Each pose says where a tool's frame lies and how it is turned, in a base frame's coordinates. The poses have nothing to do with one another.
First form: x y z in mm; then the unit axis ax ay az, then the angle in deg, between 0 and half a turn.
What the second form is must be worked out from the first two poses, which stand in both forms.
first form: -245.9, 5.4, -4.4, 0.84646, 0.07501, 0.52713, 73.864
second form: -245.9, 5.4, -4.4, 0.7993, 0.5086, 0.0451, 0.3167
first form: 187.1, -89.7, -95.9, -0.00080, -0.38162, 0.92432, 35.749
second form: 187.1, -89.7, -95.9, 0.9517, -0.0002, -0.1171, 0.2837
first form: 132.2, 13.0, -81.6, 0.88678, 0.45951, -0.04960, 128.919
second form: 132.2, 13.0, -81.6, 0.4311, 0.8001, 0.4146, -0.0448
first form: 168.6, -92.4, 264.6, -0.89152, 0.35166, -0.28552, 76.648
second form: 168.6, -92.4, 264.6, 0.7845, -0.5528, 0.2181, -0.1771
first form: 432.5, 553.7, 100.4, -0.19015, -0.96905, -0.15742, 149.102
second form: 432.5, 553.7, 100.4, 0.2664, -0.1833, -0.9340, -0.1517
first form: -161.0, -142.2, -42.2, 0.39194, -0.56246, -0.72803, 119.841
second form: -161.0, -142.2, -42.2, 0.5012, 0.3392, -0.4867, -0.6300
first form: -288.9, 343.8, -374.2, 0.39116, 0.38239, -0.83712, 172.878
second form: -288.9, 343.8, -374.2, 0.0621, 0.3904, 0.3817, -0.8355
